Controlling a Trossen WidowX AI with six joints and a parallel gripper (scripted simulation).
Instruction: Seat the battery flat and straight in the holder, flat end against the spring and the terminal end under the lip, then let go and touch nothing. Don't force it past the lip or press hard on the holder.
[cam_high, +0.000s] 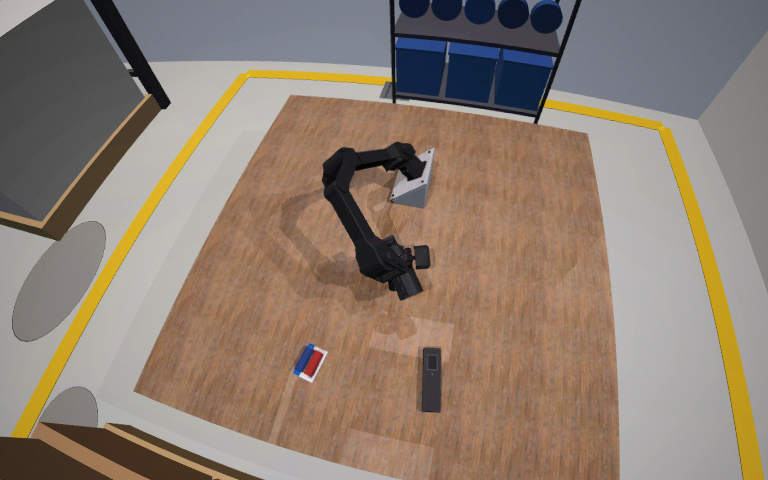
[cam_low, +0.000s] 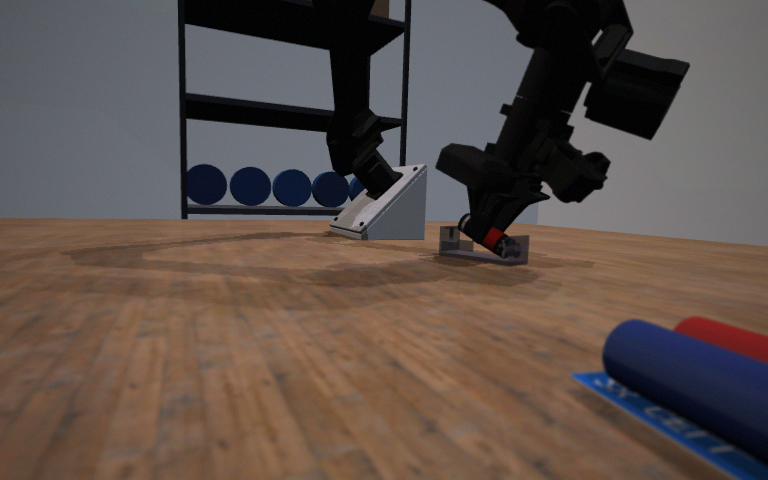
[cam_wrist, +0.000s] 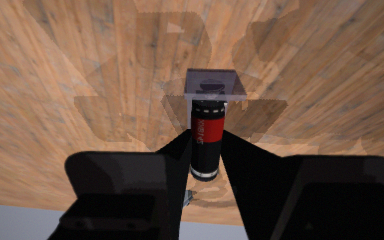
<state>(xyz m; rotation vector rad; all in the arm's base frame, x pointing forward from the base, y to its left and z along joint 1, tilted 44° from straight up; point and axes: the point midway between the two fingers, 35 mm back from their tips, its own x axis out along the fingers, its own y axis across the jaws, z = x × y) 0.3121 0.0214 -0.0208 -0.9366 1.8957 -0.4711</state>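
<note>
Now: gripper tip 10 mm below the battery. Also, from my gripper tip: card: 350 mm ahead, 110 mm to the right, 10 mm below; then flat black device: 280 mm ahead, 200 mm to the left, 10 mm below.
</note>
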